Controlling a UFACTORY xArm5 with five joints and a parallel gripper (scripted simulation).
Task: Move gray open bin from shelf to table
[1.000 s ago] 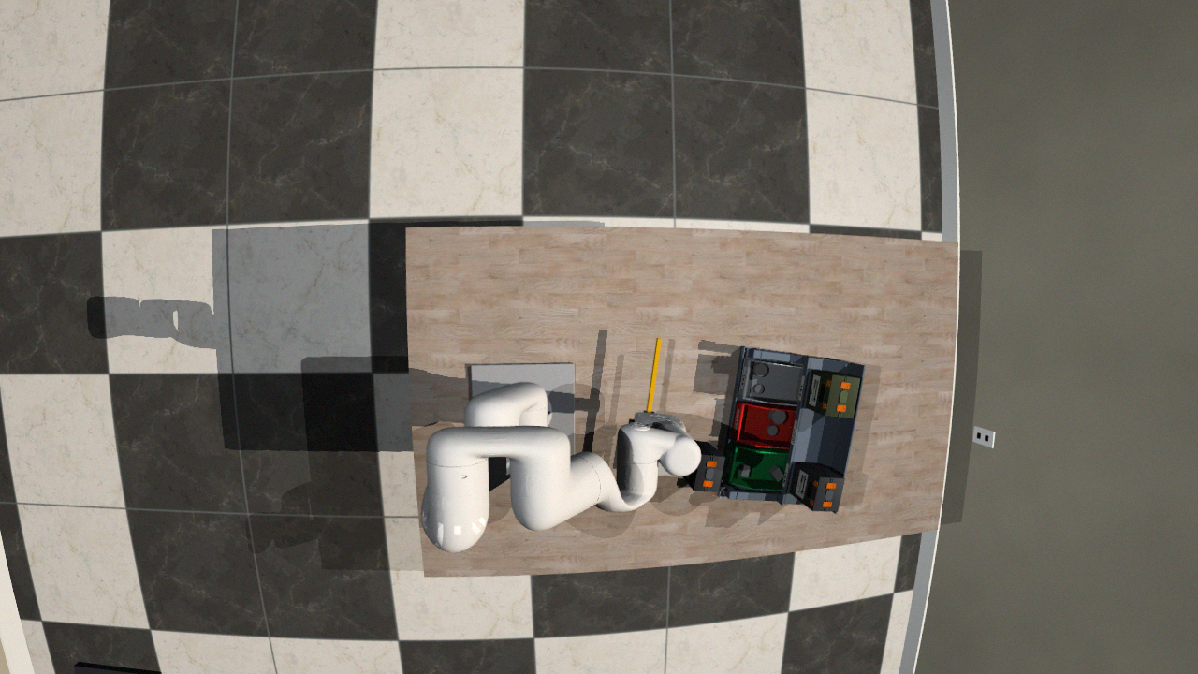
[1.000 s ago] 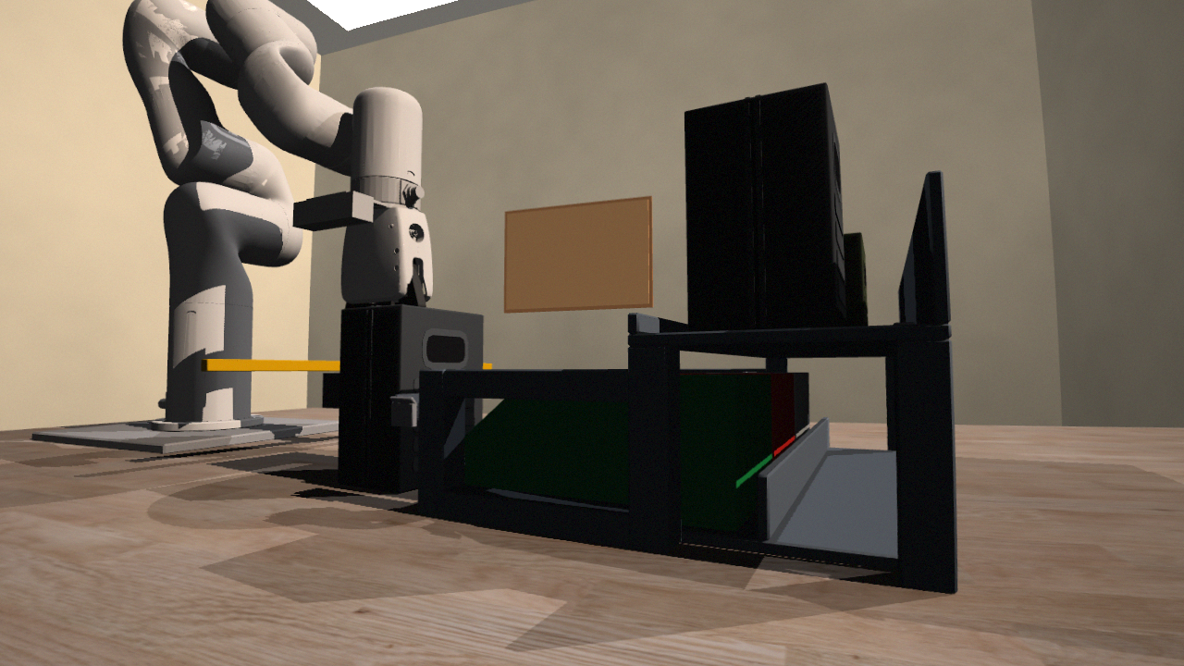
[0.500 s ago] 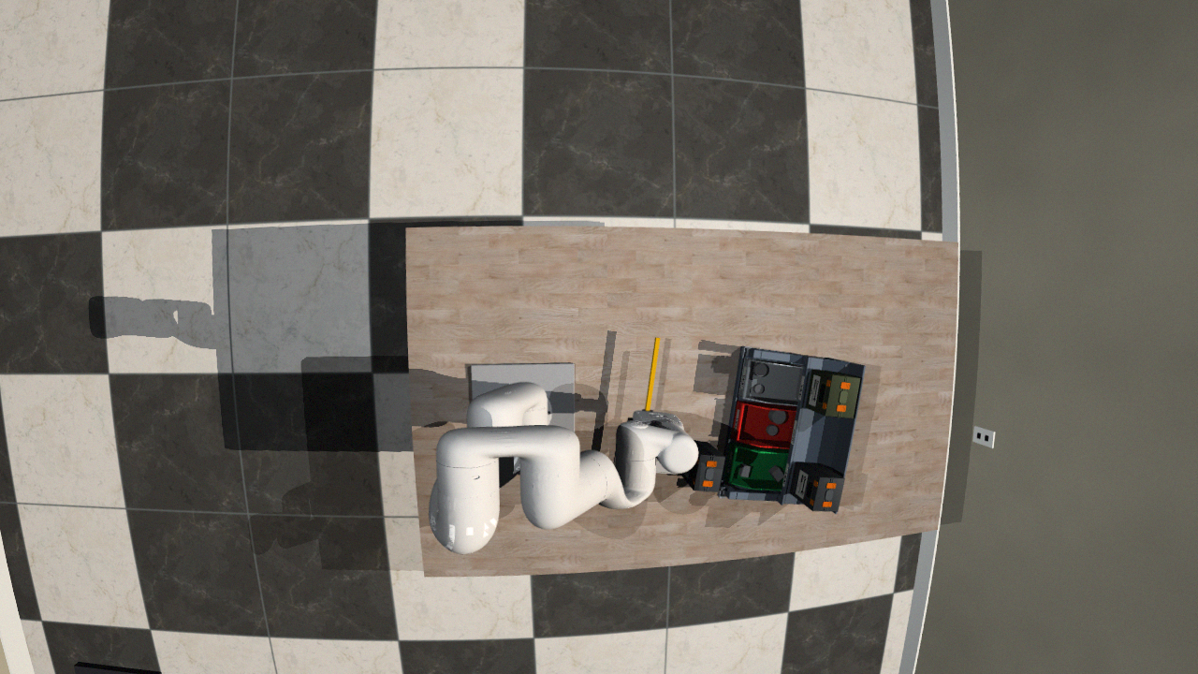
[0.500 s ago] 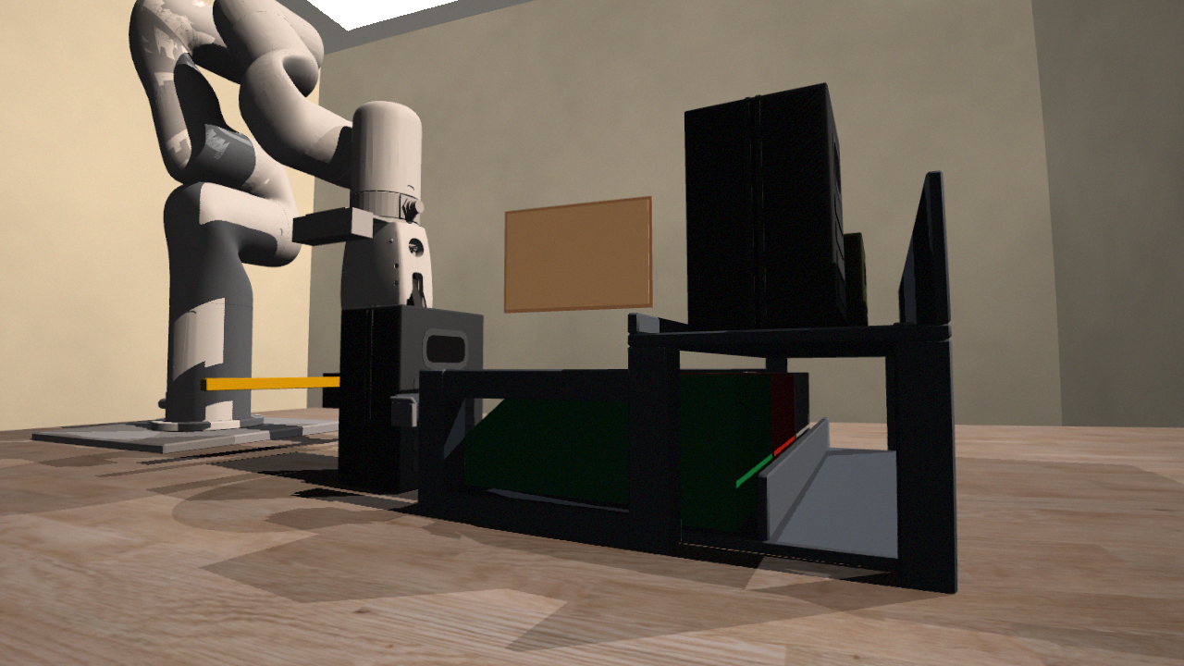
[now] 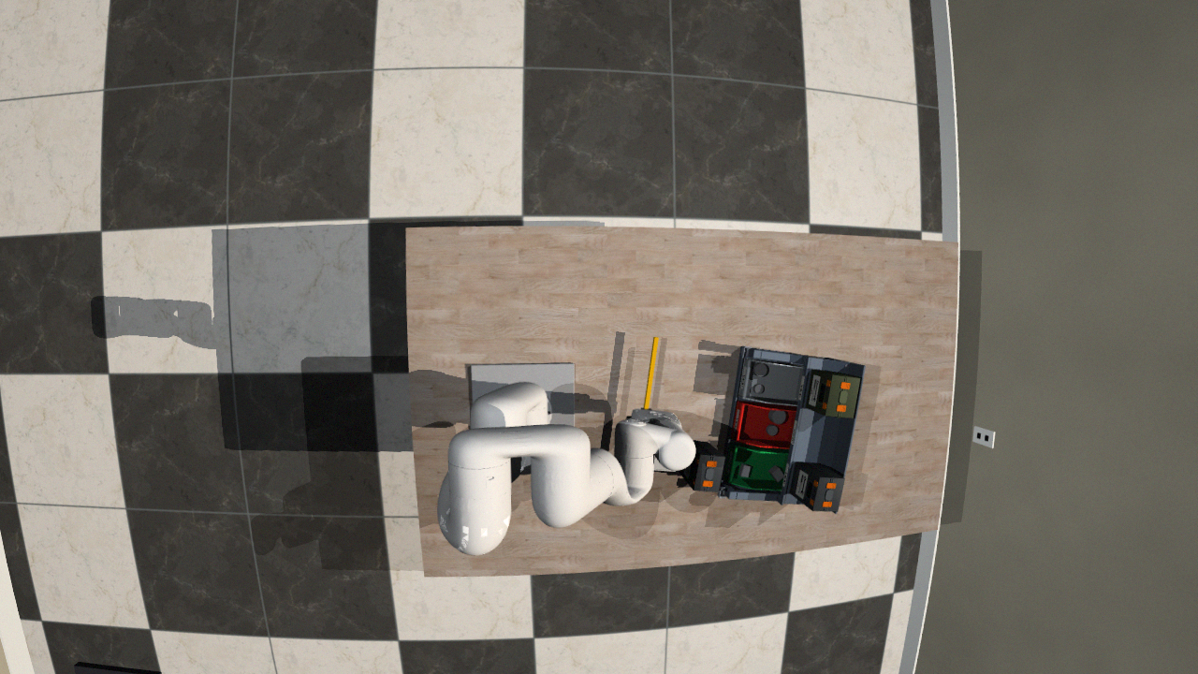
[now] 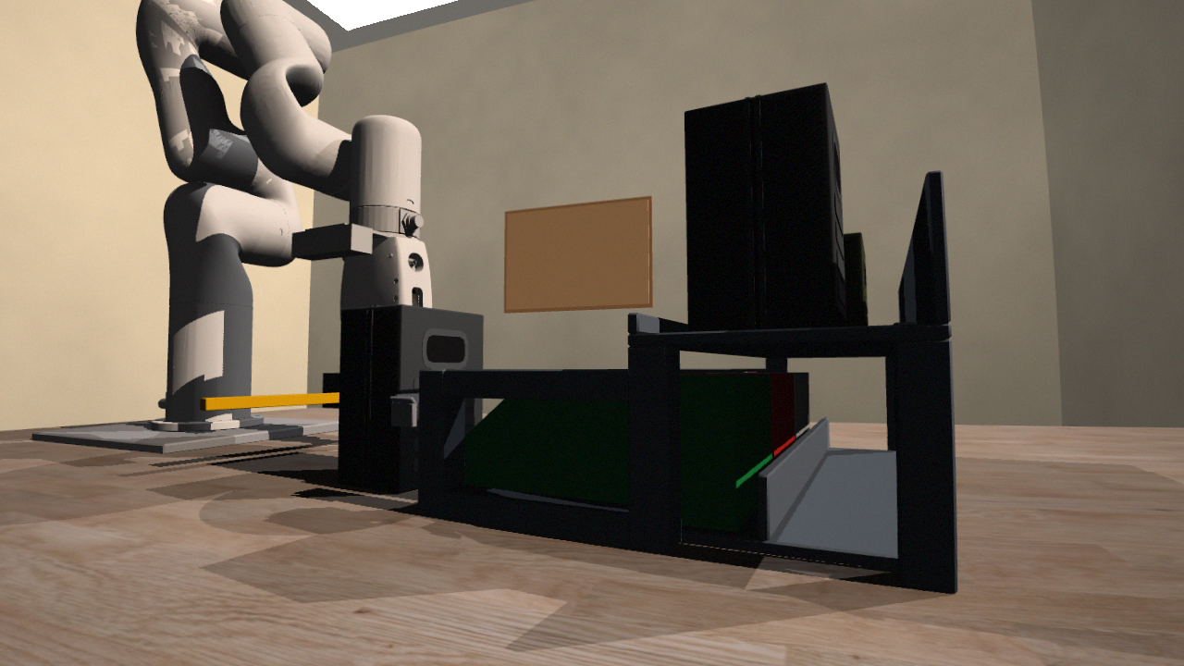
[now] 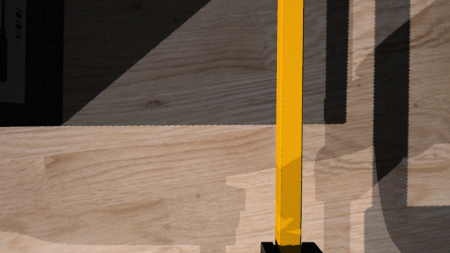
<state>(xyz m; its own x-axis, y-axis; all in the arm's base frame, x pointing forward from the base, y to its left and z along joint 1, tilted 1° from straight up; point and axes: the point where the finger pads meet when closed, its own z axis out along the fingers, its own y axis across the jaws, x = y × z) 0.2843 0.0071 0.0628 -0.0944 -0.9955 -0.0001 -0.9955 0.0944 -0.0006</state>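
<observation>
My hand is 340 mm short of the gray open bin, 80 mm to the right of it and 30 mm above it. From my hand the other things lie so: red bin (330 mm ahead, 30 mm to the right, 30 mm below); dark box (150 mm ahead, 130 mm to the right, 10 mm below); yellow bar (20 mm below).
</observation>
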